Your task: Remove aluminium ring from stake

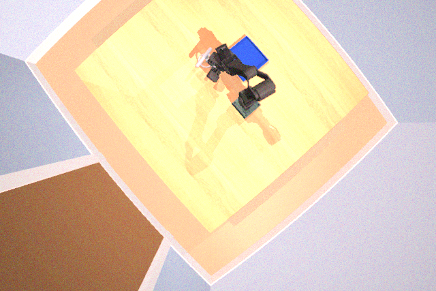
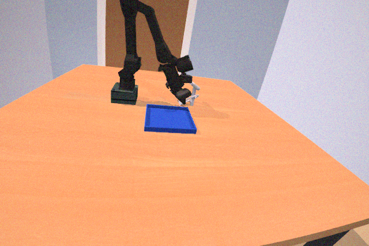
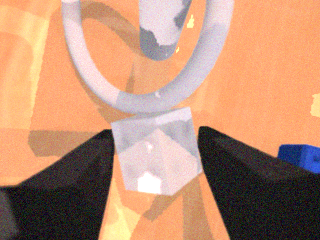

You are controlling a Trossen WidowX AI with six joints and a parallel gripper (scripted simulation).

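My gripper tip is 4 cm short of the aluminium ring, 2 cm to the right of it and 1 cm below it. The rest, counted from my gripper tip: blue tray (9 cm behind, 16 cm to the right, 1 cm below).
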